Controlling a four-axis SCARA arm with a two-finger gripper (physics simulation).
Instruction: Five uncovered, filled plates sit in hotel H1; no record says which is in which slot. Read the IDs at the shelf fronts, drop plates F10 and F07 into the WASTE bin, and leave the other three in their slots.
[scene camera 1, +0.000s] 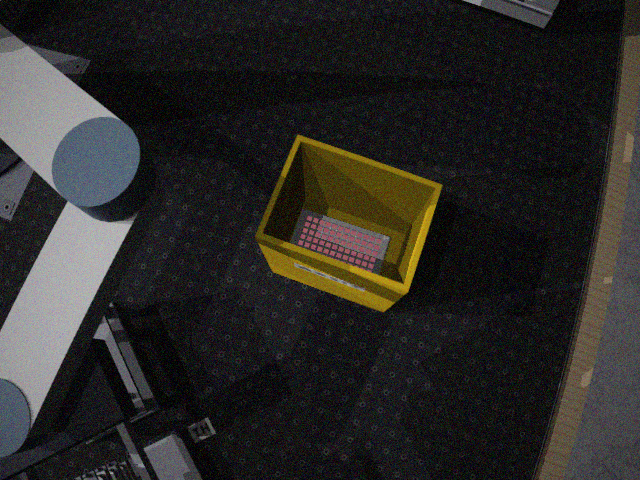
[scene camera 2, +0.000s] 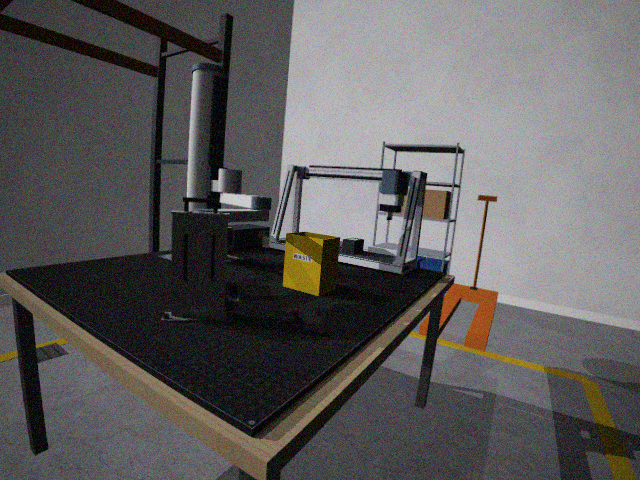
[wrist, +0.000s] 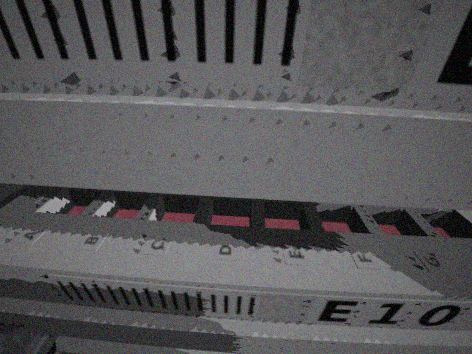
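Frame: origin at the arm's base, x right, y back, z down, level; metres.
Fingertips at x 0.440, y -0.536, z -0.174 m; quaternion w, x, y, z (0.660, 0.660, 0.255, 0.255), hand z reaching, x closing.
Pixels of each thing's top centre, then the offset from my fingertips to it.
- uncovered plate marked E10, middle of its top: (wrist: 253, 119) dx -0.011, dy +0.015, dz -0.021 m
- yellow WASTE bin, middle of its top: (scene camera 1: 350, 209) (scene camera 2: 313, 235) dx -0.413, dy -0.110, dz -0.039 m
- pink-welled plate, middle of its top: (scene camera 1: 336, 250) dx -0.409, dy -0.102, dz +0.141 m
In the wrist view an uncovered plate marked E10 (wrist: 170, 297) fills the lower part, with pink wells behind its front. Another slot's plate front (wrist: 225, 145) spans close above it; its ID is cut off at the right. Hotel H1 (scene camera 2: 199, 240) is a dark upright rack; its H1 tag (scene camera 1: 201, 429) lies at lower left in scene camera 1. My gripper is open and empty, at the hotel front; one finger (scene camera 1: 131, 446) partly shows and the other is hidden or out of view. The yellow WASTE bin (scene camera 1: 330, 286) (scene camera 2: 302, 271) holds a pink-welled plate (scene camera 1: 341, 240), ID unreadable.
The white arm (scene camera 1: 67, 289) crosses the left side of scene camera 1, left of the bin. A gantry machine (scene camera 2: 413, 227) stands behind the bin, and its base corner (scene camera 1: 522, 12) shows at top right. The wooden table edge (scene camera 1: 594, 299) runs along the right.
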